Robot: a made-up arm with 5 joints.
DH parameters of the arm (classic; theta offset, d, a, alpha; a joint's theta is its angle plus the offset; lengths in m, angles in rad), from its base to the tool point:
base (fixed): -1.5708 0.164 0 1.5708
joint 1: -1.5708 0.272 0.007 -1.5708
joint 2: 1.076 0 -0.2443 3.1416
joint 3: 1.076 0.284 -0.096 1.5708
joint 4: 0 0.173 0.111 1.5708
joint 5: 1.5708 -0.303 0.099 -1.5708
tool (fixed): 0 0.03 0 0
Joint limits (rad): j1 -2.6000..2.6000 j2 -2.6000..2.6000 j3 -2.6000..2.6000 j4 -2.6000..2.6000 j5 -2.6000..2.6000
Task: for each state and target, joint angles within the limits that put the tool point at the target. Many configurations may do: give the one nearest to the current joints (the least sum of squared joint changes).
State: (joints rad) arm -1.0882 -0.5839 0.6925 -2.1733 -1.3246
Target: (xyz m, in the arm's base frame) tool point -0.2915 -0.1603 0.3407
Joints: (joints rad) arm -0.3751 0.0320 0.0298 -2.6000 -1.6072
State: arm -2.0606 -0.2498 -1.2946 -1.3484 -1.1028
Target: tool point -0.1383 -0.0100 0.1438
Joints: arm -2.3099 -1.0372 -0.5145 -1.9402 -1.2587
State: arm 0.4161 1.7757 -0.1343 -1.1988 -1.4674
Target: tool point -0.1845 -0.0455 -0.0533
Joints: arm 0.6546 1.1282 0.4085 -1.4865 -1.7787
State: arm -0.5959 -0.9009 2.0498 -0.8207 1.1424
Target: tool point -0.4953 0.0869 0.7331
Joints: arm -0.7191 -0.9969 1.9929 -1.0031 1.1962
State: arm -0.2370 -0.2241 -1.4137 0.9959 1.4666
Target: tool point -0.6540 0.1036 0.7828
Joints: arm -0.3799 -0.3298 -1.2245 1.4674 1.5150
